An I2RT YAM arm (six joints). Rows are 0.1 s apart.
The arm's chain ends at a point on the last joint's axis. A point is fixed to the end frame.
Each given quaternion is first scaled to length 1.
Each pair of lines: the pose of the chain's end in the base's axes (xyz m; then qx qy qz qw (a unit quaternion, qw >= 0)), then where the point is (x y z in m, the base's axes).
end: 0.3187, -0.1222, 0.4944, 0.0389, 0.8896, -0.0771, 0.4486
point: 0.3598 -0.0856 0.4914
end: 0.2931, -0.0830, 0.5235, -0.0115, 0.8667, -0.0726, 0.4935
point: 0.3305 -0.0426 0.5225
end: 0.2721, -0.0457, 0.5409, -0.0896, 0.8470, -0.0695, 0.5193
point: 0.3035 -0.0005 0.5385
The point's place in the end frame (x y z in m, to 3 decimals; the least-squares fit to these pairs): -0.022 0.042 0.028
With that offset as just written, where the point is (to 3 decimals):
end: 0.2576, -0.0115, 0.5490, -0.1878, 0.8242, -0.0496, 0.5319
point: 0.280 0.039 0.544
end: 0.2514, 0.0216, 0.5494, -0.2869, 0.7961, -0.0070, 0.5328
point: 0.262 0.075 0.543
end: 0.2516, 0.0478, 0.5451, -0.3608, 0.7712, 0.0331, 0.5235
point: 0.253 0.102 0.537
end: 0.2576, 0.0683, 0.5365, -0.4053, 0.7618, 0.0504, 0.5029
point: 0.253 0.122 0.527
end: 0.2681, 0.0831, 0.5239, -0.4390, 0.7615, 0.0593, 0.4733
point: 0.260 0.136 0.512
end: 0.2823, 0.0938, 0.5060, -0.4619, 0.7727, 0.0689, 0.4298
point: 0.271 0.146 0.492
